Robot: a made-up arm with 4 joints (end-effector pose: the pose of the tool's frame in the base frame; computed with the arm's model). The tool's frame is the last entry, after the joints. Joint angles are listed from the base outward.
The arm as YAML. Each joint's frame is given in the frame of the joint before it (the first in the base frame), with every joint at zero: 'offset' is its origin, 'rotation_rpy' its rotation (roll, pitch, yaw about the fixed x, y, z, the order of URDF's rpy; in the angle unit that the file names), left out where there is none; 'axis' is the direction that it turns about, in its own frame. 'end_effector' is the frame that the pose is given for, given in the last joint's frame.
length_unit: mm
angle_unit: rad
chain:
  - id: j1
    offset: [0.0, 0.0, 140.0]
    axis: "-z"
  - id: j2
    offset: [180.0, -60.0, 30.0]
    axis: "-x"
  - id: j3
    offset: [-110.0, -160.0, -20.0]
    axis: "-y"
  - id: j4
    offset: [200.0, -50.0, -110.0]
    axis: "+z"
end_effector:
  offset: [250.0, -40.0, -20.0]
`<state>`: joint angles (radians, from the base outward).
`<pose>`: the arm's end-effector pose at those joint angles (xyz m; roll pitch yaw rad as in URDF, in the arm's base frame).
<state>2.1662 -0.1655 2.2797 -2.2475</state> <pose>-0.4601 0.1176 0.1803 2.4991 0.6401 3.0794</pose>
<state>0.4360 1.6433 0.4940 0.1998</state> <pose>0.4954 -0.1927 0.3632 -1.6364 0.2337 0.0439</pose>
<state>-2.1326 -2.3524 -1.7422 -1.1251</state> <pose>-0.3230 -0.3267 0.0356 1.4426 0.3482 -2.5015</pose>
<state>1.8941 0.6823 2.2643 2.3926</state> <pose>-0.0516 -0.1322 0.2519 3.0303 1.0481 -1.5395</pose>
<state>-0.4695 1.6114 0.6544 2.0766</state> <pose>0.2656 0.0059 0.1441 1.6344 1.0394 -1.9624</pose>
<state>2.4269 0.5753 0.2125 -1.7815</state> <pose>-0.4827 0.2456 0.3085 0.3364 -0.5179 2.0480</pose>
